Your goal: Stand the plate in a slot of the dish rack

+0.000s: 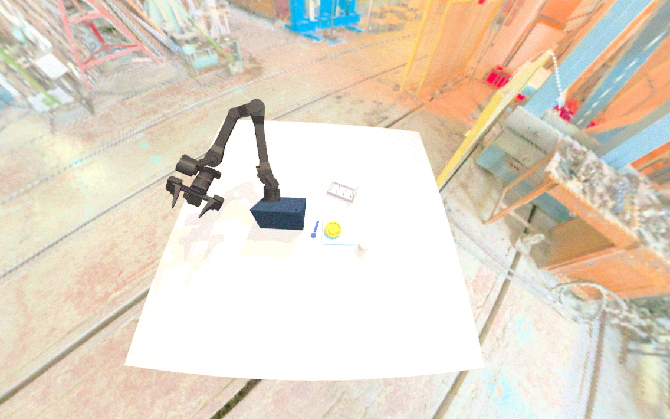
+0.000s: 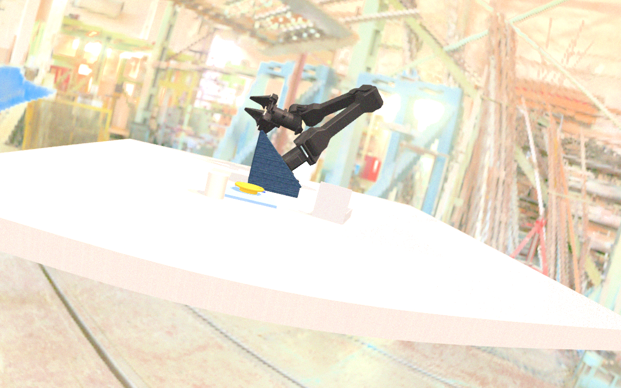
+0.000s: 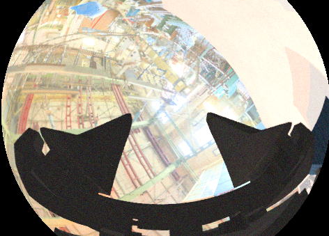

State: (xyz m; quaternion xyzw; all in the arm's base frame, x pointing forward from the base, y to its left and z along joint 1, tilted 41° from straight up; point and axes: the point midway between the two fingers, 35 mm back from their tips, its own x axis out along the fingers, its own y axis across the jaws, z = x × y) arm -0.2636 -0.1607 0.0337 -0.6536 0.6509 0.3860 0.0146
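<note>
Right now the yellow plate is 50 cm ahead of my gripper tip, 1 cm to the right of it and 23 cm below it. Also, from my gripper tip: small blue utensil: 42 cm ahead, 24 cm below; light blue mat: 53 cm ahead, 1 cm to the right, 24 cm below; dish rack: 57 cm ahead, 19 cm to the left, 22 cm below.
</note>
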